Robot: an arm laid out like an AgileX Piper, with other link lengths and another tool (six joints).
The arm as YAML. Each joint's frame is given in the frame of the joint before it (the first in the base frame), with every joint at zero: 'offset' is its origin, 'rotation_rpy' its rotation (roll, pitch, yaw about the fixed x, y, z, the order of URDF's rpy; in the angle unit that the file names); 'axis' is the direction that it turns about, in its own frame. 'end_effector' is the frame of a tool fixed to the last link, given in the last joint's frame.
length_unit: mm
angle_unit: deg
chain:
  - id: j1
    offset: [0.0, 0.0, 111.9]
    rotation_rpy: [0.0, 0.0, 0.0]
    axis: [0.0, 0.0, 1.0]
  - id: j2
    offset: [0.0, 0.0, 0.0]
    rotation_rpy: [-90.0, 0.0, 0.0]
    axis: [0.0, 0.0, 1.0]
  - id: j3
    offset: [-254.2, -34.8, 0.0]
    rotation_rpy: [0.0, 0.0, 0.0]
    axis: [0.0, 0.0, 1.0]
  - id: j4
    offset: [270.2, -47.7, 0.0]
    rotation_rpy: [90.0, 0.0, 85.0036]
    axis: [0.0, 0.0, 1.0]
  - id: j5
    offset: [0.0, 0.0, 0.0]
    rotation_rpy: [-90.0, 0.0, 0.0]
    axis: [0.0, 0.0, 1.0]
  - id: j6
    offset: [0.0, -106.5, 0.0]
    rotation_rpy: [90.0, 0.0, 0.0]
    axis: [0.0, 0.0, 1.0]
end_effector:
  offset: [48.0, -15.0, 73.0]
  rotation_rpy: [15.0, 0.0, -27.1]
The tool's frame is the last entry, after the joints.
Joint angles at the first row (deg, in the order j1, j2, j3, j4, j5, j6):
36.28, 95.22, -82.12, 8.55, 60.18, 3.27
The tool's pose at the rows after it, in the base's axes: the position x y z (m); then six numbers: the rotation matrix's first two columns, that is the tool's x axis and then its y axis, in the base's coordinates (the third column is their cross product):
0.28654 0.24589 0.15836 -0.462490 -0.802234 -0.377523 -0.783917 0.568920 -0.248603
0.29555 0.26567 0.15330 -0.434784 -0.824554 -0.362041 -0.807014 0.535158 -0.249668
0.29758 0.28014 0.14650 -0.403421 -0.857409 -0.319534 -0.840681 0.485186 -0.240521
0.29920 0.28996 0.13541 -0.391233 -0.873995 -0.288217 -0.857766 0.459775 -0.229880
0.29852 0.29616 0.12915 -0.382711 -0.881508 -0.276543 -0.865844 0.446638 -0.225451
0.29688 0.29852 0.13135 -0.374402 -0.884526 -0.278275 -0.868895 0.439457 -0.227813
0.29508 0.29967 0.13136 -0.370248 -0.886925 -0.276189 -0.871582 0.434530 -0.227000
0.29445 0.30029 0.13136 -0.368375 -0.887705 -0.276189 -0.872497 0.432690 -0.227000
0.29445 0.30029 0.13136 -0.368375 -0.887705 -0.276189 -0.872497 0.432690 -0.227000
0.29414 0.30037 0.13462 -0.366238 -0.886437 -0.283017 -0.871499 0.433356 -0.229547
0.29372 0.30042 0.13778 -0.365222 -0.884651 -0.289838 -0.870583 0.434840 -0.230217
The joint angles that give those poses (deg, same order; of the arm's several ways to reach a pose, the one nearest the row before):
38.46, 101.61, -89.40, 8.43, 62.08, 3.05
40.02, 107.10, -95.84, 8.19, 63.99, 2.70
41.48, 112.22, -101.85, 8.15, 67.74, 1.76
42.36, 116.08, -105.34, 8.15, 69.44, 1.54
43.04, 117.82, -106.68, 8.15, 69.82, 1.54
43.47, 117.81, -107.14, 8.05, 70.14, 1.54
43.75, 117.81, -107.14, 8.05, 70.27, 1.54
43.87, 117.81, -107.14, 8.05, 70.27, 1.54
43.87, 117.81, -107.14, 8.05, 70.27, 1.54
43.91, 117.37, -107.14, 8.05, 70.27, 1.54
43.91, 116.94, -107.14, 8.16, 70.30, 1.54

